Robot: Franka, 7 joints.
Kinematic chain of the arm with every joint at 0, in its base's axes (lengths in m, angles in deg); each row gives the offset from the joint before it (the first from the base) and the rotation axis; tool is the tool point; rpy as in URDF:
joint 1: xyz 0 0 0.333 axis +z
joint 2: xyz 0 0 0 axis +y
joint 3: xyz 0 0 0.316 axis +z
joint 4: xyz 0.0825 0 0 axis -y
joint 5: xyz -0.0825 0 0.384 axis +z
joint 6: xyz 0 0 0 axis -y
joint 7: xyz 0.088 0 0 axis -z
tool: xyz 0 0 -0.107 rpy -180 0 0
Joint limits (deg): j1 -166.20..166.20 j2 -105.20..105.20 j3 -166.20..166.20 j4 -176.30..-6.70 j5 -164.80..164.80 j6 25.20..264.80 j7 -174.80..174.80
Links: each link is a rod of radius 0.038 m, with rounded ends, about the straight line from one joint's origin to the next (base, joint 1, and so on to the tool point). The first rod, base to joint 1, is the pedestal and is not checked.
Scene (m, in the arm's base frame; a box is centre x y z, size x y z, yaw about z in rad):
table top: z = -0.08
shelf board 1: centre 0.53 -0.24 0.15 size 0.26 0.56 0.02 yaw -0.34
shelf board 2: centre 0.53 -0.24 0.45 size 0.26 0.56 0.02 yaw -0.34
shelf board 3: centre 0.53 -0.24 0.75 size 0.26 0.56 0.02 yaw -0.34
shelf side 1: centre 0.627 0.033 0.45 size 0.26 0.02 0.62 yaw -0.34
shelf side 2: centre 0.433 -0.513 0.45 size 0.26 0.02 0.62 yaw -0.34
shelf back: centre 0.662 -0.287 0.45 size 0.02 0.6 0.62 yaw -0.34
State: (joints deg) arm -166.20 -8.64 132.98 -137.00 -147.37 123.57 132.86
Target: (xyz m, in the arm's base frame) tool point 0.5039 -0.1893 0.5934
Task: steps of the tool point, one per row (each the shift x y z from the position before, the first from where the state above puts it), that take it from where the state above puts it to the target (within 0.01 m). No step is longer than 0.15 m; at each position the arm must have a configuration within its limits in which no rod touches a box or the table.
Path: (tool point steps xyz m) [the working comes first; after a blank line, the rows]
Joints at the target: -160.14 15.74 145.49 -122.89 -148.61 120.82 132.86
Straight joint move there: touches shelf board 2.

1: -0.0580 0.0053 0.0144
2: -0.0537 0.0184 -0.0018
3: -0.0456 0.0319 -0.0126
4: 0.0479 0.0367 0.0896
5: 0.0102 0.0455 0.1028
6: -0.0298 0.0510 0.1013
7: 0.0495 -0.0257 0.0092
8: 0.0527 -0.0219 0.0024
9: 0.0542 -0.0170 -0.0033
10: 0.0546 -0.0101 -0.0083

